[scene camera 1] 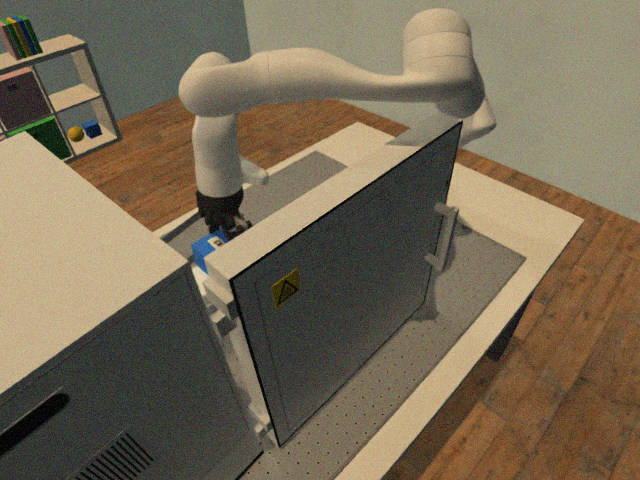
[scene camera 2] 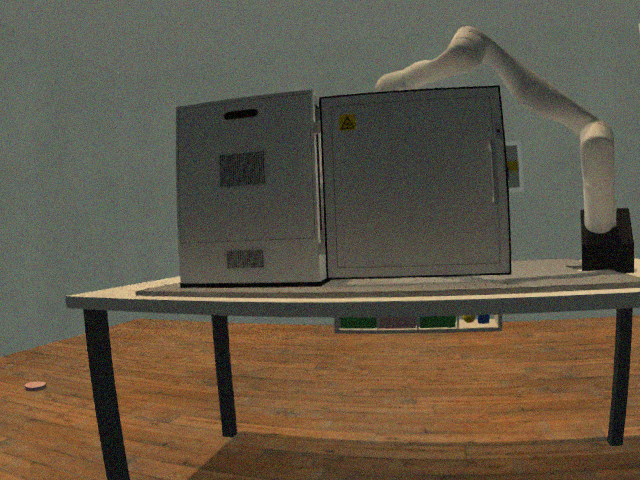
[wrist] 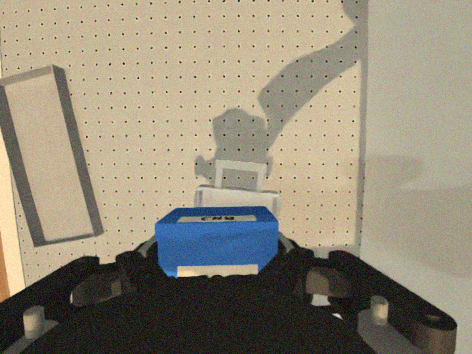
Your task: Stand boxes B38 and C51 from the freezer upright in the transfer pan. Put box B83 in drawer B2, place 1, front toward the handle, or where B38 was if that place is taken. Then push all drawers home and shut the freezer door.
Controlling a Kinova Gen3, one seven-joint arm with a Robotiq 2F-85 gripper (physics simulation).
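Note:
My gripper (scene camera 1: 227, 233) (wrist: 219, 246) is shut on a blue box (scene camera 1: 202, 253) (wrist: 217, 240). In the wrist view its foreshortened, upside-down label seems to read B83. The box is held above a pulled-out pale drawer (wrist: 237, 197) with a frame-shaped handle (wrist: 240, 164); the drawer's name cannot be read. The freezer (scene camera 1: 77, 248) (scene camera 2: 242, 217) has its door (scene camera 1: 351, 320) (scene camera 2: 413, 206) (wrist: 417, 125) standing open. Door and freezer body hide the drawer fronts in both scene views. An open tray (wrist: 75, 150), maybe the transfer pan, shows no box inside. B38 and C51 cannot be made out.
The open door stands close along one side of the gripper, with its door handle (scene camera 1: 448, 237) (scene camera 2: 492, 172) at the free edge. A perforated mat (scene camera 1: 408, 366) (wrist: 150, 125) covers much of the table (scene camera 2: 341, 304). A shelf unit (scene camera 1: 64, 43) stands in the background.

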